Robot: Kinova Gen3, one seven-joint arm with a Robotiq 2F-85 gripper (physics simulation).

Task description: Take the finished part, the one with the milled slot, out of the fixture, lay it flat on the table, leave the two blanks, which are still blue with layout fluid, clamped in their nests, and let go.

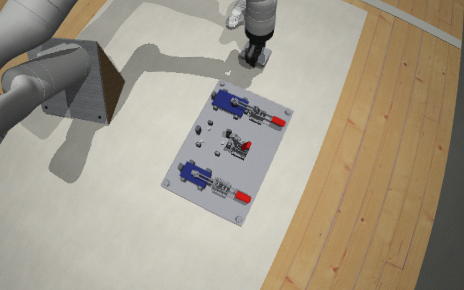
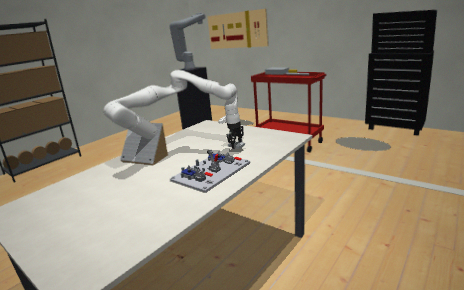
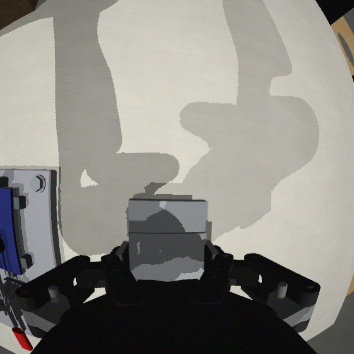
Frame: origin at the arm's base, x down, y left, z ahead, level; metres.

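Where they show: gripper, fingertip midpoint: point(image 1: 257, 56) point(image 2: 237, 146) point(image 3: 166, 251); arm's base, origin of the base link: point(image 1: 76, 60) point(image 2: 150, 131).
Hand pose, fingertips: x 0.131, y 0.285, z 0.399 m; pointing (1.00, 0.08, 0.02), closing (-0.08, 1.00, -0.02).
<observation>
Each offset is from my fingertips to the top centre of the thing. "spot": to the spot under its first point. Level surfaces: height alone.
The finished part @(dz -0.007, dx -0.018, dy -0.001 m) point(image 1: 265, 56) point(image 2: 240, 145) point(image 3: 167, 216) is a grey block with a step line across its face. My gripper point(image 1: 253, 59) point(image 2: 235, 143) point(image 3: 166, 251) is shut on it, low at the table beyond the fixture's far end; whether the part touches the table I cannot tell. The part looks about level. The fixture plate @(dz +0.044, dx +0.009, dy -0.289 m) point(image 1: 270, 145) point(image 3: 42, 220) holds two blue blanks: one blank @(dz -0.007, dx -0.007, dy -0.178 m) point(image 1: 227, 101) point(image 3: 7, 230) at the end nearer my gripper, the other blank @(spot: dz -0.004, dx -0.039, dy -0.402 m) point(image 1: 192, 173) at the far end, each under a clamp arm. The middle nest is empty, its clamp @(dz +0.058, dx -0.099, dy -0.289 m) point(image 1: 237, 148) swung back with the red handle raised.
The arm's wedge-shaped base point(image 1: 80, 90) point(image 2: 138, 146) stands on the table @(dx +0.024 m) point(image 1: 125, 225) point(image 2: 100, 220). Red clamp handles @(dz +0.132, dx -0.028, dy -0.181 m) point(image 1: 278, 121) @(dz +0.129, dx -0.038, dy -0.401 m) point(image 1: 243, 197) stick out toward the table's edge. Beyond the table stand a red cart point(image 2: 287, 78) and a black tool cabinet point(image 2: 400, 90).
</observation>
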